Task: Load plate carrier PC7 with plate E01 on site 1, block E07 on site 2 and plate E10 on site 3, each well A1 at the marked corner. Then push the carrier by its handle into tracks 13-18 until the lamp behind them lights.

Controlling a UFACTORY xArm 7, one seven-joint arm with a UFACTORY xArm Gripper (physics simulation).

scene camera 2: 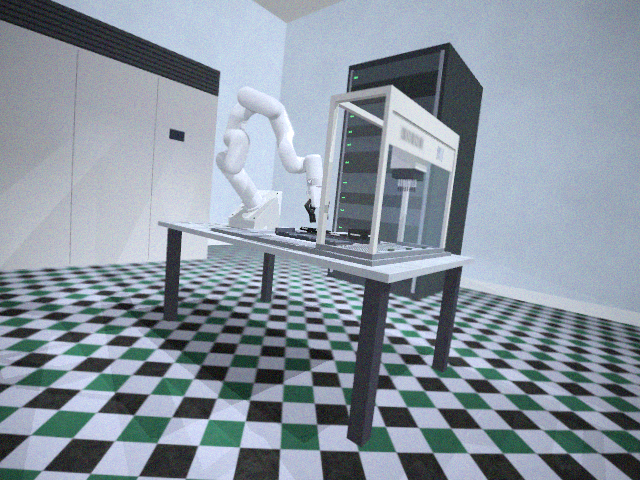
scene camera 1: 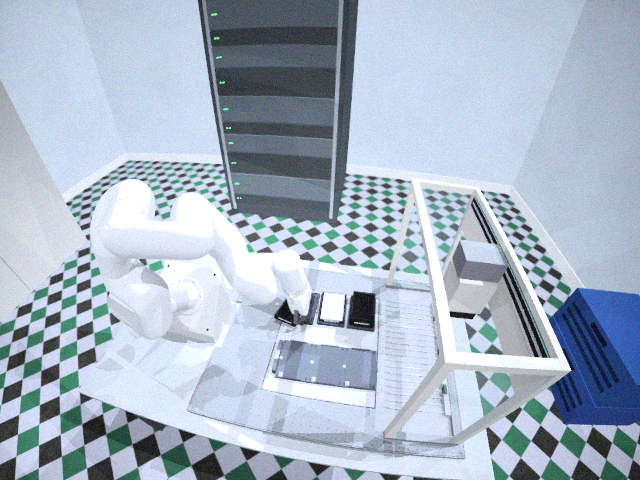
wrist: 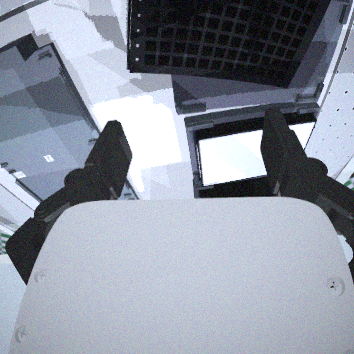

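Seen in the pictures: gripper, fingertip midpoint: (scene camera 1: 304, 311) (wrist: 192, 131); arm's base, origin of the base link: (scene camera 2: 255, 203) (scene camera 1: 187, 295).
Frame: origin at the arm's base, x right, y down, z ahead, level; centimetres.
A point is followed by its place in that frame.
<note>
My gripper (scene camera 1: 299, 319) @(z 40.3, x -2.6, y 4.8 cm) (wrist: 192, 131) @(z 40.3, x -2.6, y 4.8 cm) is open and empty above the row of plate nests. A black plate with square wells (scene camera 1: 285, 313) @(z 33.2, x -3.7, y 8.9 cm) (wrist: 225, 40) @(z 36.9, x -6.0, y 9.3 cm) lies askew, partly off its nest (wrist: 240, 97) @(z 42.8, x -7.5, y 10.7 cm). A white plate (scene camera 1: 332, 308) @(z 49.6, x -8.0, y 9.2 cm) (wrist: 232, 157) @(z 49.1, x -6.4, y 9.2 cm) sits in the middle nest, below my right finger in the wrist view. Another black plate (scene camera 1: 362, 310) @(z 60.2, x -6.4, y 7.0 cm) sits in the nest beyond it. No plate label is readable. The grey-blue carrier (scene camera 1: 324, 364) @(z 48.4, x 13.3, y 10.8 cm) (wrist: 30, 110) @(z 38.6, x 10.6, y 10.8 cm) lies in front of the nests with no plate on it. The tracks (scene camera 1: 408, 341) @(z 76.8, x 2.3, y 11.8 cm) run beneath the white frame. The lamp cannot be made out clearly.
The white open frame (scene camera 1: 431, 258) @(z 68.6, x 11.7, y -36.1 cm) (scene camera 2: 383, 175) @(z 87.6, x 34.8, y -11.9 cm) stands over the tracks, with a grey box unit (scene camera 1: 479, 260) @(z 81.0, x 9.1, y -34.1 cm) inside. The arm's base is at the table's left. A dark rack (scene camera 1: 334, 129) stands behind the table, and a blue box (scene camera 1: 599, 356) to the right.
</note>
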